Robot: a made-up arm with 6 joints.
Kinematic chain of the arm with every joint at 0, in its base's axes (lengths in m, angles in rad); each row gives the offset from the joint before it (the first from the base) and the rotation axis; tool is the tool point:
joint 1: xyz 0 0 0.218 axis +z
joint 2: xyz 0 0 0 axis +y
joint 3: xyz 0 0 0.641 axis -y
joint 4: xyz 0 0 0 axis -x
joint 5: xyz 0.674 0 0 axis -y
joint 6: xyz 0 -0.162 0 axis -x
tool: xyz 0 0 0
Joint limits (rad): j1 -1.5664..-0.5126 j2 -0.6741..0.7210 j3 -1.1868..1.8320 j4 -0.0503..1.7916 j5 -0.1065..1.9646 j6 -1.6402..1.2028
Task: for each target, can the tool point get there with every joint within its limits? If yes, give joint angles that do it. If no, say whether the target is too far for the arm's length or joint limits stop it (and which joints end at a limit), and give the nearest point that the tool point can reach.
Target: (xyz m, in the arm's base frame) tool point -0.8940 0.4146 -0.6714
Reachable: no: joint limits stop it (at a limit: joint 1, joint 2, joint 3, joint 4) | nearest point -0.1609 -0.1933 0.0661 | short by 1.204 m
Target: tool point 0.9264 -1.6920 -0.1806
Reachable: no: too far | nearest point 0.4906 -0.8961 0.3497 | short by 1.051 m
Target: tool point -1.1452 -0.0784 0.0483
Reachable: no: joint limits stop it (at a limit: joint 1, joint 2, joint 3, joint 4) | nearest point -0.1609 -0.1933 0.0661 | short by 0.991 m
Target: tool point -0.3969 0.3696 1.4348
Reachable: yes | joints -0.8143 -0.3679 1.4378 1.3533 0.3646 -0.5380
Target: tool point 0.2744 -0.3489 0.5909
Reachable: yes | joints -0.6180 -0.3432 -0.8395 0.6859 1.3511 -0.9661
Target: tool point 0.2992 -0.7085 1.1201
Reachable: yes | joints -1.0061 0.2125 0.4793 0.6763 0.5229 -0.8571
